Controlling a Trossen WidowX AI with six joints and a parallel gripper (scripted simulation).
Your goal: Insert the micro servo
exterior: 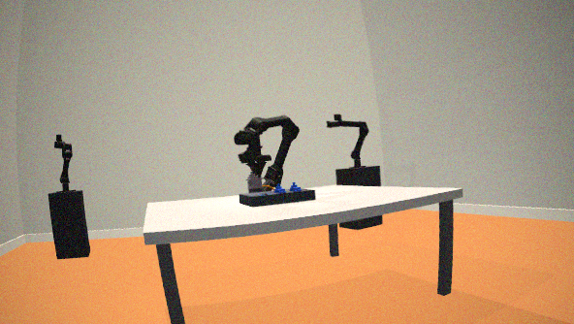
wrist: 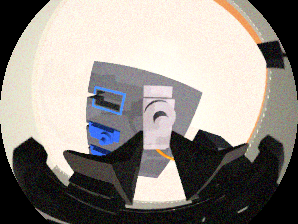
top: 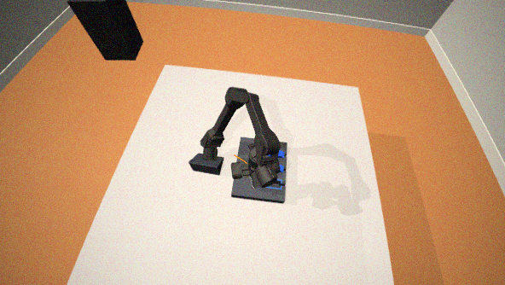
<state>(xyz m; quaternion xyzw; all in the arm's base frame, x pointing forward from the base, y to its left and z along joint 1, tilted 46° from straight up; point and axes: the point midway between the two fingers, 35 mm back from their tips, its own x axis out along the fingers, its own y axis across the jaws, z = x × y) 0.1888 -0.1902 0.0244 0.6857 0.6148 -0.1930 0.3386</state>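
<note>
The dark grey deck lies 70 mm to the left of my gripper tip and 100 mm below it.
</note>
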